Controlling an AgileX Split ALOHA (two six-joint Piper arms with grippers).
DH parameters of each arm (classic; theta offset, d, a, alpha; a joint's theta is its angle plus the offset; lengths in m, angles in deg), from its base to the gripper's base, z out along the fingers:
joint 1: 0 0.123 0 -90
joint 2: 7.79 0 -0.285 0
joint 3: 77.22 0 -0.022 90
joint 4: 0 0.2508 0 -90
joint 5: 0 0 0.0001 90
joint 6: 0 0.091 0 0
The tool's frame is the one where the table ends.
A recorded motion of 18 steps. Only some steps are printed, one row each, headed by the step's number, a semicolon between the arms.
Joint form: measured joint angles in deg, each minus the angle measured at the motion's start. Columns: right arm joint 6, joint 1, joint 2, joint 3, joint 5, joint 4; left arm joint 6, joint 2, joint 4, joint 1, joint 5, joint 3.
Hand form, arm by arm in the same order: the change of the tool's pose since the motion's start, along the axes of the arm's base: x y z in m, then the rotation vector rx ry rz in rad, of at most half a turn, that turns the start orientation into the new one. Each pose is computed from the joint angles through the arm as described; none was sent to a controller.
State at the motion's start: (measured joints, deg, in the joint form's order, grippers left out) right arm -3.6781 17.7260 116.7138 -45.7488 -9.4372 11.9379; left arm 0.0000 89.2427 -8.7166 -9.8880 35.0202 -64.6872
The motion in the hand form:
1: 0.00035 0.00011 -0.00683 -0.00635 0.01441 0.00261; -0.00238 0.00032 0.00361 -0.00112 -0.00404 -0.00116
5: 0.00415 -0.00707 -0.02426 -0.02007 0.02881 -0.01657; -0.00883 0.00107 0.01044 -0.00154 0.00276 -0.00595
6: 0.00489 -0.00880 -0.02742 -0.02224 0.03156 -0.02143; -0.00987 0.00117 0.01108 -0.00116 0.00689 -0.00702
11: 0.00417 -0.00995 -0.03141 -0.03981 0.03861 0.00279; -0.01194 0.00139 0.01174 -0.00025 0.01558 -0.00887
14: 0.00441 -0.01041 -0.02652 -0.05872 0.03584 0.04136; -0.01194 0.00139 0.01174 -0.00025 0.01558 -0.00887
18: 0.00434 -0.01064 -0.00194 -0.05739 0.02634 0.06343; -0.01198 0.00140 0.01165 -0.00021 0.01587 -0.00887
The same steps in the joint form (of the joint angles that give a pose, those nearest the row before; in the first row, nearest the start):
1: 0.00 0.00 1.36 -0.33 -0.14 -0.18; 0.00 -0.70 0.00 0.00 0.47 0.00
5: -0.19 -1.27 4.97 -1.08 -2.03 -0.34; 0.00 -2.20 0.00 0.00 2.37 0.00
6: -0.19 -1.58 5.63 -1.23 -2.35 -0.40; 0.00 -2.39 0.00 0.00 2.80 0.00
11: -1.40 -1.76 6.32 -1.23 -2.41 -0.98; 0.00 -2.71 0.00 0.00 3.53 0.10
14: -3.35 -1.94 5.33 -1.23 -1.30 -1.68; 0.00 -2.71 0.00 0.00 3.53 0.10
18: -4.72 -2.18 0.46 -1.06 2.91 -1.74; 0.00 -2.71 0.00 0.00 3.53 0.12

